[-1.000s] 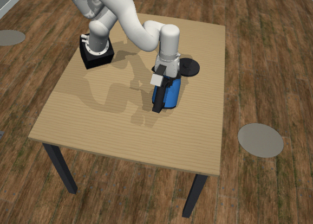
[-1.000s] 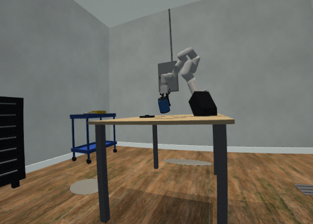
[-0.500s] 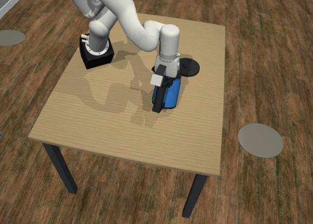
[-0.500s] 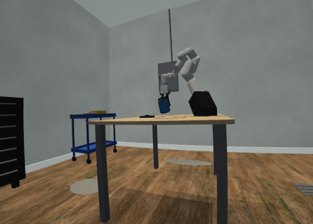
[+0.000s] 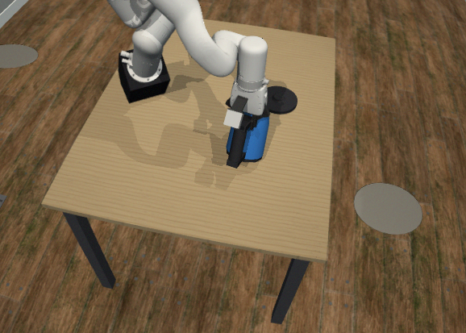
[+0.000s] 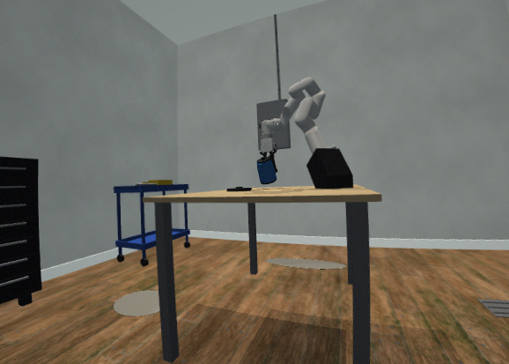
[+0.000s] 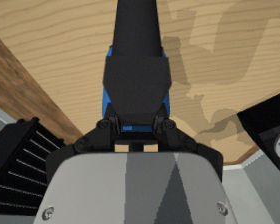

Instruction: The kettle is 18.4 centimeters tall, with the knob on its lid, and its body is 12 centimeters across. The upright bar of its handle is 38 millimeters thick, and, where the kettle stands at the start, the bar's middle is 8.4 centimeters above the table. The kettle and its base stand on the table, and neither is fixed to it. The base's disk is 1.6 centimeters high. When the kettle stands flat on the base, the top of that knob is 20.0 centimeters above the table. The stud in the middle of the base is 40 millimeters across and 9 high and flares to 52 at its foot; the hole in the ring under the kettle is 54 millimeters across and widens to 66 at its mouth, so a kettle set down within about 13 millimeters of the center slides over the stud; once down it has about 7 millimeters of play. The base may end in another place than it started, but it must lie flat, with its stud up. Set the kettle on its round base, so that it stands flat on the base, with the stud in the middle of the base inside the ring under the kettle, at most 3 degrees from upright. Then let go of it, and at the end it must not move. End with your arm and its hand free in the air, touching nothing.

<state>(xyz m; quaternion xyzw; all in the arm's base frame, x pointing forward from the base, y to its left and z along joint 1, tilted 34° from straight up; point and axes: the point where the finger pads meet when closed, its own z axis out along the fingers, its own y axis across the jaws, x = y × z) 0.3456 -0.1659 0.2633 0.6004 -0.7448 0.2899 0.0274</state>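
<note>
Now: hand 6 cm above the blue kettle and 1 cm to the right of it. Also, from my hand: round black base (34 cm to the left, 20 cm below, 12 cm ahead).
</note>
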